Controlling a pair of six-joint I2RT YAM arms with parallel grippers.
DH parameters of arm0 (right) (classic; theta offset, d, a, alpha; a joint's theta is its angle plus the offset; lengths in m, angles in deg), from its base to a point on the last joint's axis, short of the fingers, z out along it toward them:
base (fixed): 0 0 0 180
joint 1: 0 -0.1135 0.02 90
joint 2: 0 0 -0.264 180
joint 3: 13.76 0 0.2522 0
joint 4: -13.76 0 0.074 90
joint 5: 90 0 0 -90
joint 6: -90 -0.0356 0 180
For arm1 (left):
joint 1: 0 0.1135 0.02 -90
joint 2: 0 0 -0.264 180
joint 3: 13.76 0 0.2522 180
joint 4: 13.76 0 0.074 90
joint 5: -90 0 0 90
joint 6: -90 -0.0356 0 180
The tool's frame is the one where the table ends.
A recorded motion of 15 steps. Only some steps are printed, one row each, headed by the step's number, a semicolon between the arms.
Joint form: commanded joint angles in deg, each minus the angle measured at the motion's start. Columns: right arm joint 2, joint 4, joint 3, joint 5, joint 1, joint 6; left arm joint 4, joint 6, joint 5, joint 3, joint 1, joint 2.
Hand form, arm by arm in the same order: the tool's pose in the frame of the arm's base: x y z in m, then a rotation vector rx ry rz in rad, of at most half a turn. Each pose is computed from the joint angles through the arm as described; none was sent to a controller.
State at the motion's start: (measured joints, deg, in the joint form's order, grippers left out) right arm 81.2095 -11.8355 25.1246 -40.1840 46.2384 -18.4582; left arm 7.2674 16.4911 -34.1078 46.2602 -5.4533 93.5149
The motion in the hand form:
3: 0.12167 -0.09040 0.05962 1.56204 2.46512 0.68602; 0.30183 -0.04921 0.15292 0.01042 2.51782 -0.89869
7: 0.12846 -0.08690 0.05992 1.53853 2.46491 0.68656; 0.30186 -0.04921 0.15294 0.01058 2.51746 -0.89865
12: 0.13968 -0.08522 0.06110 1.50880 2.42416 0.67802; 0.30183 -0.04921 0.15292 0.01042 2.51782 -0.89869
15: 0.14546 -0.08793 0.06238 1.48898 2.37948 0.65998; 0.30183 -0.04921 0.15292 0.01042 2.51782 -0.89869
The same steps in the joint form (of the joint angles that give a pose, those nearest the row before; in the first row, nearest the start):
3: 6.12 -3.46 -8.85 12.72 -3.41 -4.33; 0.20 -0.39 0.24 -0.26 -0.09 -0.18
7: 6.12 -1.53 -8.85 12.68 -6.08 -6.69; 0.17 -0.39 0.24 -0.26 -0.09 -0.18
12: 6.12 3.17 -8.85 12.72 -9.09 -10.71; 0.20 -0.39 0.24 -0.26 -0.09 -0.18
15: 6.12 6.71 -8.85 13.01 -9.60 -12.33; 0.20 -0.39 0.24 -0.26 -0.09 -0.18

